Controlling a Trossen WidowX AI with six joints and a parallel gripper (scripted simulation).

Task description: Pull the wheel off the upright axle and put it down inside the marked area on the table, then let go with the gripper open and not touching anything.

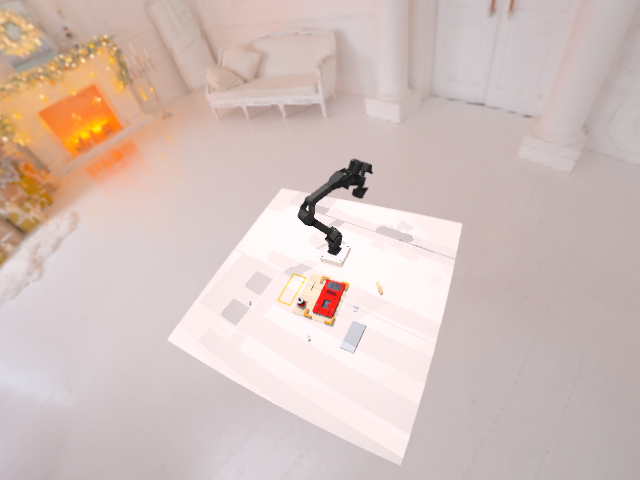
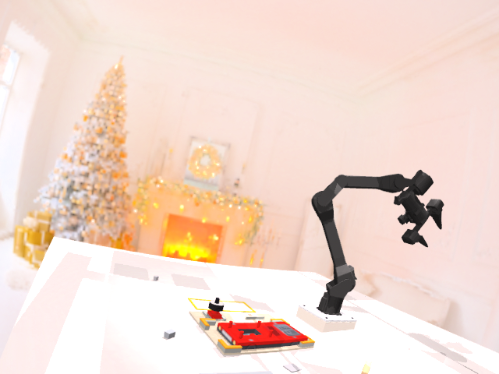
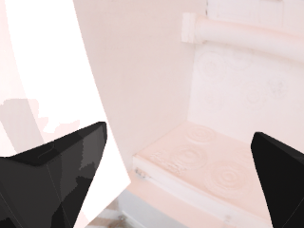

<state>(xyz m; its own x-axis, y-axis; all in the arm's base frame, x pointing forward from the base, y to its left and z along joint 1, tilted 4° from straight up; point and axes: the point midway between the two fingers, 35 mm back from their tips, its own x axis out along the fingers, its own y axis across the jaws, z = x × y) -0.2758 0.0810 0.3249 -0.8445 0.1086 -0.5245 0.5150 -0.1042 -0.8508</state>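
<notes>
My gripper tip is 69 cm short of the wheel, 5 cm to the left of it and 29 cm above it. Round my gripper tip: grey plate (71 cm ahead, 27 cm to the left, 32 cm below); then wooden peg (41 cm ahead, 26 cm to the left, 31 cm below); then dark axle (69 cm ahead, 5 cm to the right, 29 cm below).
</notes>
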